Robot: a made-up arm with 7 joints.
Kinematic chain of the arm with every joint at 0, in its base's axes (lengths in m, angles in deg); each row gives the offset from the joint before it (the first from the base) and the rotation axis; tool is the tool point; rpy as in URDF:
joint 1: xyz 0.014 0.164 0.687 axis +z
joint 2: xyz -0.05 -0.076 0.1 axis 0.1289 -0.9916 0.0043
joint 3: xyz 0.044 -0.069 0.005 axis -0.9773 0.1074 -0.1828
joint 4: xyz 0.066 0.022 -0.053 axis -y
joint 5: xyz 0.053 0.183 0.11 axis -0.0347 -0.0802 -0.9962
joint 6: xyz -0.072 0.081 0 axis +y
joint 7: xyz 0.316 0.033 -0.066 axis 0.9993 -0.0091 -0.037
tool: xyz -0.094 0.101 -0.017 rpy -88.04 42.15 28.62
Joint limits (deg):
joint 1: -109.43..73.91
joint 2: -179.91..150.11
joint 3: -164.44..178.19
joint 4: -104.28..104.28
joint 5: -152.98..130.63
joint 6: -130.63..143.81
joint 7: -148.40..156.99
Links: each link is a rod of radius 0.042 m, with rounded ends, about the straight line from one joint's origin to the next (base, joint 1, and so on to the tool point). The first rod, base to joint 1, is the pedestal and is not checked.
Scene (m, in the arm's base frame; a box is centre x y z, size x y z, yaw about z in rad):
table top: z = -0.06
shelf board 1: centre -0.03 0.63 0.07 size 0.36 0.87 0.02 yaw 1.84
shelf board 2: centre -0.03 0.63 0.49 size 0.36 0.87 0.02 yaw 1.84
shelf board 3: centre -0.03 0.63 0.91 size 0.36 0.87 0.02 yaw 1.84
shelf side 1: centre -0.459 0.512 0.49 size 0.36 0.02 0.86 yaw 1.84
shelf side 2: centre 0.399 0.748 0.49 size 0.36 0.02 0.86 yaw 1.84
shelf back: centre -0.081 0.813 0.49 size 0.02 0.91 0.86 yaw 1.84
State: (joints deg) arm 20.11 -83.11 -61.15 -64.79 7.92 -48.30 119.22
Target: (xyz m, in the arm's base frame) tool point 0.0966 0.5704 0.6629
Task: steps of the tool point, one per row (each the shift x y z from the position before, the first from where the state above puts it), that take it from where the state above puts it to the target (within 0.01 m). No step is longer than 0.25 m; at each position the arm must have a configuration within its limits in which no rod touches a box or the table.
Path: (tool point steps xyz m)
1: 0.1191 -0.1167 0.0605
2: 0.0473 -0.1567 0.0645
3: -0.0317 -0.1611 0.0584
4: -0.1002 -0.1318 0.0464
5: -0.1447 -0.0782 0.0335
6: -0.1593 -0.0151 0.0237
7: 0.2267 0.0346 -0.0221
8: 0.1918 0.1462 -0.0063
9: 0.0965 0.2276 0.0020
10: -0.0330 0.2460 -0.0005
11: -0.1540 0.1903 -0.0139
12: -0.2230 0.0767 -0.0329

